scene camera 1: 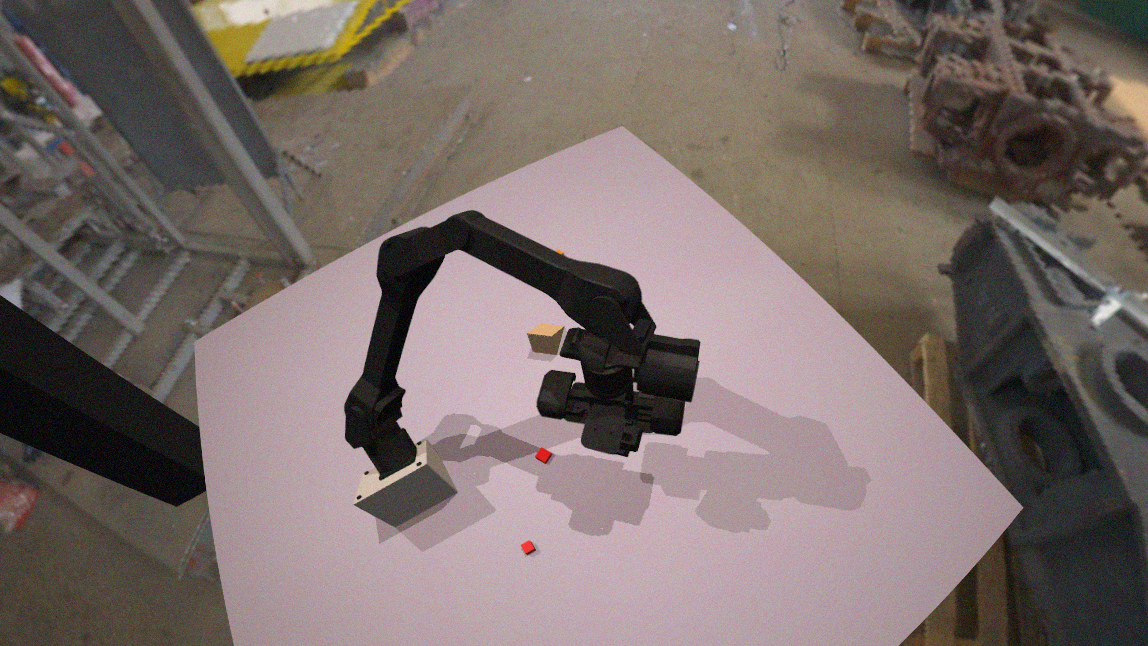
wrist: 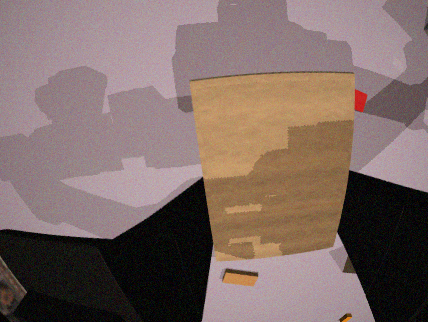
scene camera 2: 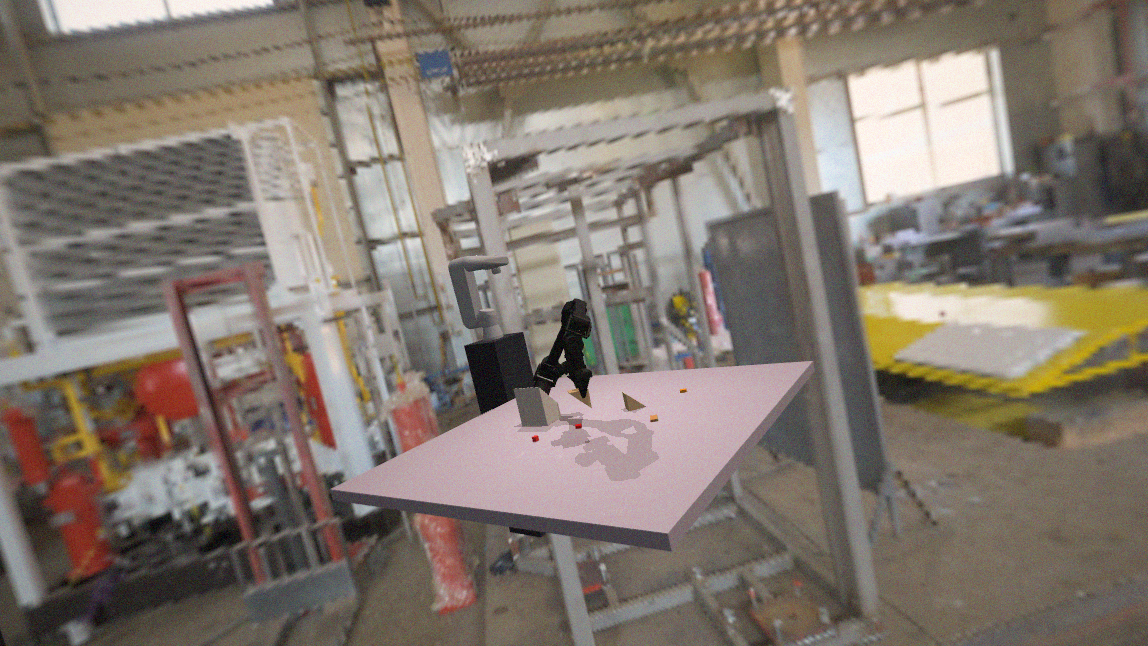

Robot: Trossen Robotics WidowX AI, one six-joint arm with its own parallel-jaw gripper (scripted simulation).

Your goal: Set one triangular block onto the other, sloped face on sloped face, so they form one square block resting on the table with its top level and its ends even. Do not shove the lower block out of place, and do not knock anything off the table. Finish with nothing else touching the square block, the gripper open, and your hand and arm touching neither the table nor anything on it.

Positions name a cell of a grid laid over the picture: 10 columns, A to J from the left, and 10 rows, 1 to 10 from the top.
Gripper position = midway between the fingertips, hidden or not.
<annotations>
my gripper: scene camera 1 F7; wrist G6; scene camera 2 F7
</annotations>
